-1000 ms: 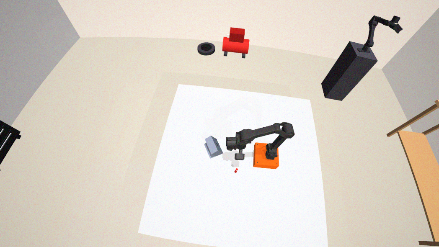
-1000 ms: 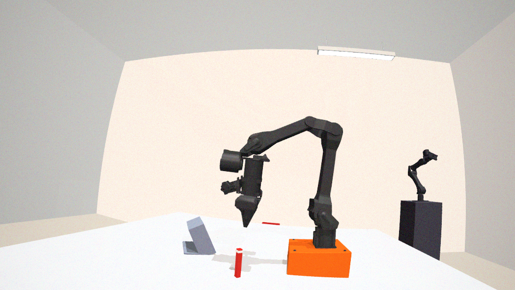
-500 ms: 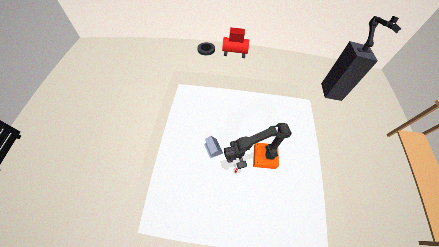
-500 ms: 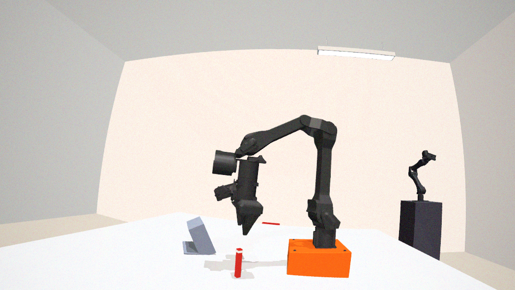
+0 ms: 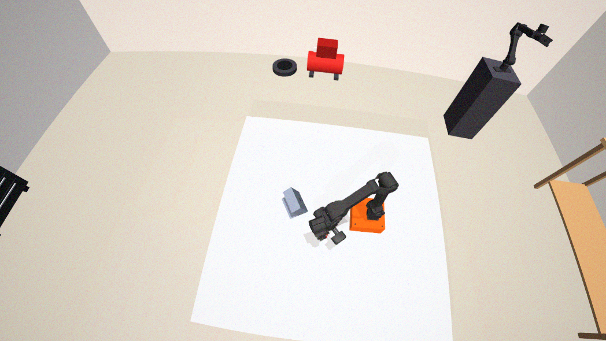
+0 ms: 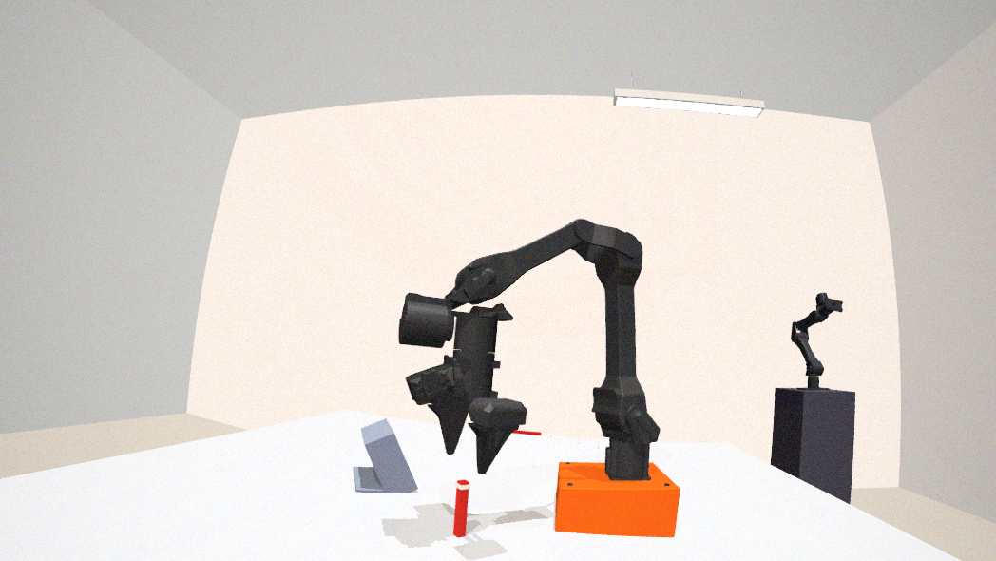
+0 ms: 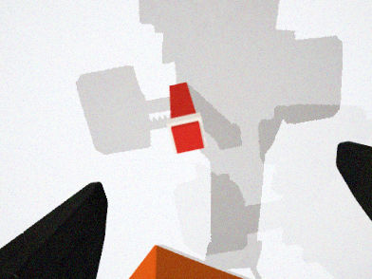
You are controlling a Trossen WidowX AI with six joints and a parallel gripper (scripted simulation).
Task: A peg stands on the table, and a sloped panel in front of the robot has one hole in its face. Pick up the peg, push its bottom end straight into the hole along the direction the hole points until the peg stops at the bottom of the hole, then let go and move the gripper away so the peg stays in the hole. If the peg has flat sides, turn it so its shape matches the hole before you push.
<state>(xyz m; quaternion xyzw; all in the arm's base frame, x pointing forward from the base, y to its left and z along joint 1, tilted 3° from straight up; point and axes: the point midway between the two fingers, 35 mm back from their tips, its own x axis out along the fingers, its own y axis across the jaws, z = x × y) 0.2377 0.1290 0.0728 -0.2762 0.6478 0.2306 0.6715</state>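
The peg lies 50 mm below my gripper tip and 10 mm to the left of it. From my gripper tip the other things lie so: panel 180 mm ahead, 150 mm to the right, 60 mm below.
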